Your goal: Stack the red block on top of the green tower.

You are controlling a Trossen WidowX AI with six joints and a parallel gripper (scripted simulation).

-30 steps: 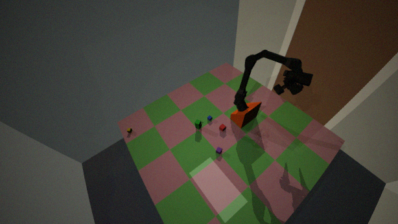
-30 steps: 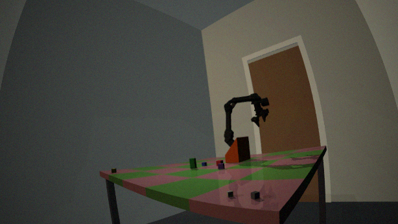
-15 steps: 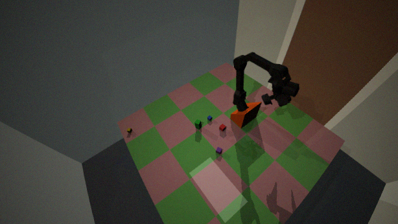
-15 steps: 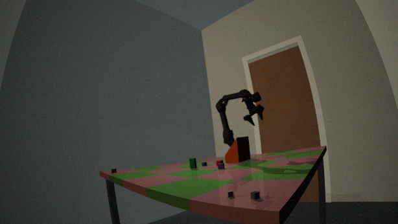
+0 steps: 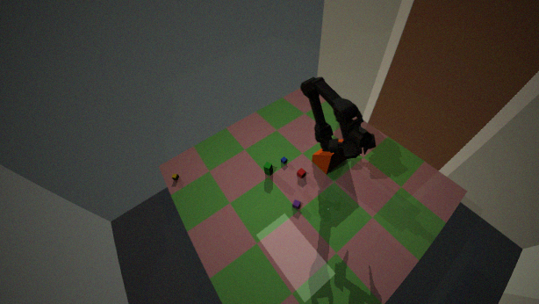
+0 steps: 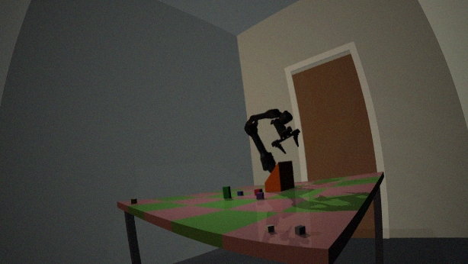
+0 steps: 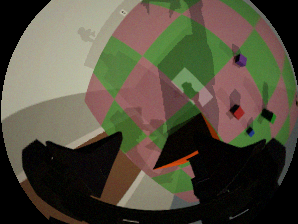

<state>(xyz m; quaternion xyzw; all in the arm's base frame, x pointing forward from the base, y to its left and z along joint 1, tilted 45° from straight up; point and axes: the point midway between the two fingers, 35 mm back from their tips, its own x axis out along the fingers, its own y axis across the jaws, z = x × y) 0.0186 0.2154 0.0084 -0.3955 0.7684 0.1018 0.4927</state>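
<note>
The red block is 160 mm ahead of my gripper tip, 160 mm to the right of it and 220 mm below it. The rest, counted from my gripper tip: blue cube: 190 mm ahead, 290 mm to the right, 230 mm below; yellow cube: 800 mm ahead, 570 mm to the right, 230 mm below; purple cube: 290 mm ahead, 30 mm to the right, 230 mm below.
</note>
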